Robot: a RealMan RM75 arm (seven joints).
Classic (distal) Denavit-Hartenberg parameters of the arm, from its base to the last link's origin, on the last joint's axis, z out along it. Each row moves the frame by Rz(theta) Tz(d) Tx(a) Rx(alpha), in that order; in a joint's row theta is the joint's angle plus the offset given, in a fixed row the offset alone. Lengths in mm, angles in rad.
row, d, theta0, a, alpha
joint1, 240.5, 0, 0, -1.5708
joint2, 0, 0, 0, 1.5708
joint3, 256, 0, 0, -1.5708
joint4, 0, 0, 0, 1.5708
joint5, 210, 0, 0, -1.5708
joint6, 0, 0, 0, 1.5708
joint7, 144, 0, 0, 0
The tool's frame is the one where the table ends.
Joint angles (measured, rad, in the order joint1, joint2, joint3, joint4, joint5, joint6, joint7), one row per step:
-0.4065 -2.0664 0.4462 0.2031 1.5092 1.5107 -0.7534
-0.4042 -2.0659 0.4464 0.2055 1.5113 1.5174 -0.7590
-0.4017 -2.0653 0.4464 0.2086 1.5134 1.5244 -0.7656
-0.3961 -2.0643 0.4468 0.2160 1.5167 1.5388 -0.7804
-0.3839 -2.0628 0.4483 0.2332 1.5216 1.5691 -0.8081
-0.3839 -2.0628 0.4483 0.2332 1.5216 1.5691 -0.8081
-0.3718 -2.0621 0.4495 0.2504 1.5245 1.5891 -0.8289
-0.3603 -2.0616 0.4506 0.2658 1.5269 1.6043 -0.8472
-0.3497 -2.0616 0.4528 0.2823 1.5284 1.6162 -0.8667
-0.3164 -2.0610 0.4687 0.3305 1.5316 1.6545 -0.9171
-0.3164 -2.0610 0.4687 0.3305 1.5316 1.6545 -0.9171
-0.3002 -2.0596 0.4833 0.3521 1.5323 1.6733 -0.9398
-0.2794 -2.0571 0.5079 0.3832 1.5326 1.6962 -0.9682
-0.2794 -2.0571 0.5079 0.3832 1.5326 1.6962 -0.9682
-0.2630 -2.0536 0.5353 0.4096 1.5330 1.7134 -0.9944
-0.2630 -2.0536 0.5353 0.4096 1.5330 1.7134 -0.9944
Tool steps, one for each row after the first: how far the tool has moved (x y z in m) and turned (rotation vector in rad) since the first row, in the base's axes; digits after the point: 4 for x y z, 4 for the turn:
0.0001 -0.0010 0.0006 -0.0026 -0.0041 -0.0034
0.0001 -0.0019 0.0015 -0.0051 -0.0086 -0.0067
0.0000 -0.0039 0.0034 -0.0101 -0.0186 -0.0130
-0.0001 -0.0082 0.0077 -0.0179 -0.0364 -0.0272
-0.0001 -0.0082 0.0077 -0.0179 -0.0364 -0.0272
-0.0012 -0.0119 0.0114 -0.0219 -0.0457 -0.0341
-0.0026 -0.0152 0.0145 -0.0258 -0.0527 -0.0372
-0.0040 -0.0181 0.0175 -0.0306 -0.0587 -0.0385
-0.0073 -0.0278 0.0251 -0.0501 -0.0693 -0.0495
-0.0073 -0.0278 0.0251 -0.0501 -0.0693 -0.0495
-0.0084 -0.0329 0.0279 -0.0655 -0.0718 -0.0578
-0.0094 -0.0391 0.0314 -0.0890 -0.0696 -0.0711
-0.0094 -0.0391 0.0314 -0.0890 -0.0696 -0.0711
-0.0097 -0.0440 0.0337 -0.1167 -0.0657 -0.0835
-0.0097 -0.0440 0.0337 -0.1167 -0.0657 -0.0835

